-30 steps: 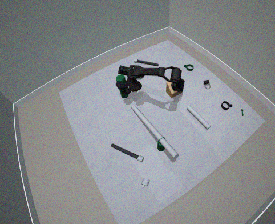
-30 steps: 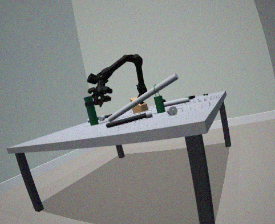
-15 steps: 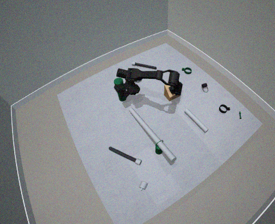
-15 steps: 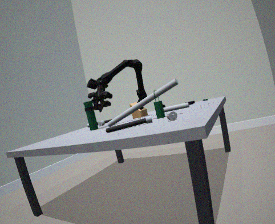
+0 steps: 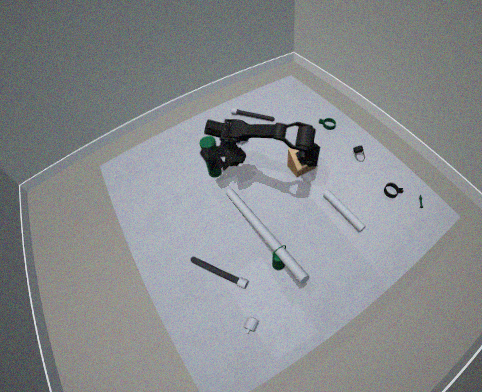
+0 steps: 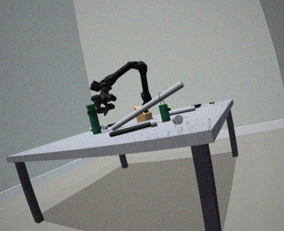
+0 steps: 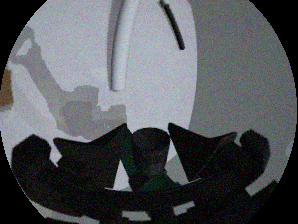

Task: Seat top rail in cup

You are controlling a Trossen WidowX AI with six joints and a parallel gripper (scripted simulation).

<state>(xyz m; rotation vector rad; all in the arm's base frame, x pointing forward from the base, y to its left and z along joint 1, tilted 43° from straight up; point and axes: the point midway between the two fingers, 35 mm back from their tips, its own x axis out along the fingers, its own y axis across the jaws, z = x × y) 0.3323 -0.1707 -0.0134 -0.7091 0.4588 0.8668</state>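
The rail-end cup is 2 cm behind my gripper tip, 3 cm to the right of it and 3 cm above it. From my gripper tip the other things lie so: small green post: 2 cm ahead, 43 cm to the left, 2 cm below; then short white pipe: 33 cm behind, 42 cm to the left, 11 cm below.
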